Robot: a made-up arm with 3 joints.
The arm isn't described. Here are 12 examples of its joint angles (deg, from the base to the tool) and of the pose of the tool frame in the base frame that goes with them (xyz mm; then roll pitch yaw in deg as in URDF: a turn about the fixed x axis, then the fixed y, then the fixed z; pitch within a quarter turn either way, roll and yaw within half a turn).
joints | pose
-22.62 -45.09 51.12 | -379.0 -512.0 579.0 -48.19 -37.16 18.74
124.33 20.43 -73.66 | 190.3 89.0 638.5 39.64 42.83 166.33
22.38 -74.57 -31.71 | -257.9 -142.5 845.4 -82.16 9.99 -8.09
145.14 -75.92 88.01 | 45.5 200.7 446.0 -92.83 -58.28 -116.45
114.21 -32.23 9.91 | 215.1 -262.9 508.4 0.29 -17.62 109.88
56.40 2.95 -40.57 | 109.9 -444.9 721.4 9.96 41.21 63.37
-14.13 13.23 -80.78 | -79.1 -473.7 884.3 -35.28 71.38 -35.20
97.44 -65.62 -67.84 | -187.4 -147.1 902.9 -77.66 31.04 37.04
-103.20 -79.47 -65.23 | 126.5 -176.8 772.2 -74.91 -15.78 -166.03
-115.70 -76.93 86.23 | -540.9 -36.3 653.8 -101.76 -30.97 -15.83
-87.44 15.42 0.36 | -485.9 -55.0 478.6 11.67 -25.10 -83.69
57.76 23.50 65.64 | -140.5 -264.2 164.4 78.61 -32.66 2.61
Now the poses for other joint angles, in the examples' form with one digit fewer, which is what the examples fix.
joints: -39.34 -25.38 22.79
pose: -485 -331 595 -28.8 -28.6 -24.6
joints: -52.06 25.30 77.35
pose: -184 -378 198 104.8 -60.8 -128.9
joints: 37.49 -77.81 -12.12
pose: -246 -295 832 -72.0 7.8 25.1
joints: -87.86 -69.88 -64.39
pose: 83 -101 807 -75.7 -9.5 -146.2
